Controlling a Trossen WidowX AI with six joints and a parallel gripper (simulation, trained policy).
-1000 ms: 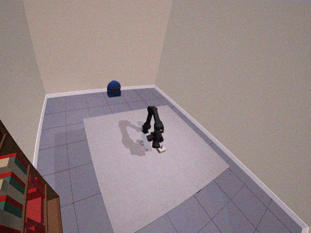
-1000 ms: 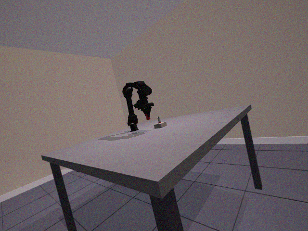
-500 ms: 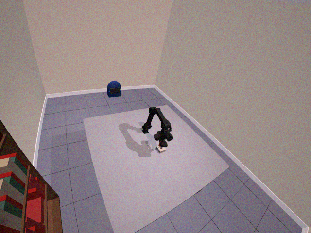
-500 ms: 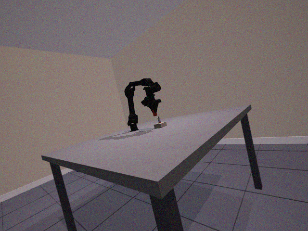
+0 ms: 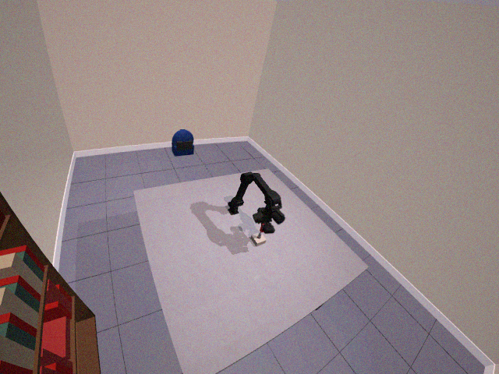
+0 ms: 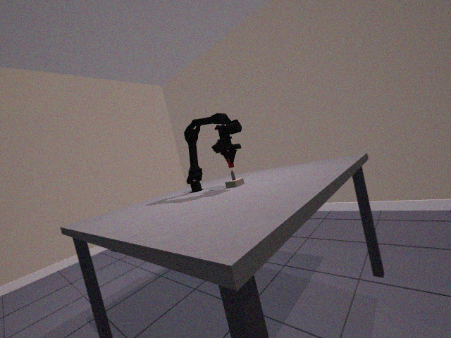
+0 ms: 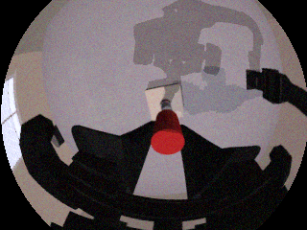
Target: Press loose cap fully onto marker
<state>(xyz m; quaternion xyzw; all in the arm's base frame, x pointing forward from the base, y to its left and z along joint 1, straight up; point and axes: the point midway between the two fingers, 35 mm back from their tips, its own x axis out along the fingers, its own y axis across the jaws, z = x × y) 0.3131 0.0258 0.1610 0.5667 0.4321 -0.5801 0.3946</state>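
The pale holder block lies 11 cm below my gripper tip. From my gripper tip the other things lie so: red cap (1 cm above).
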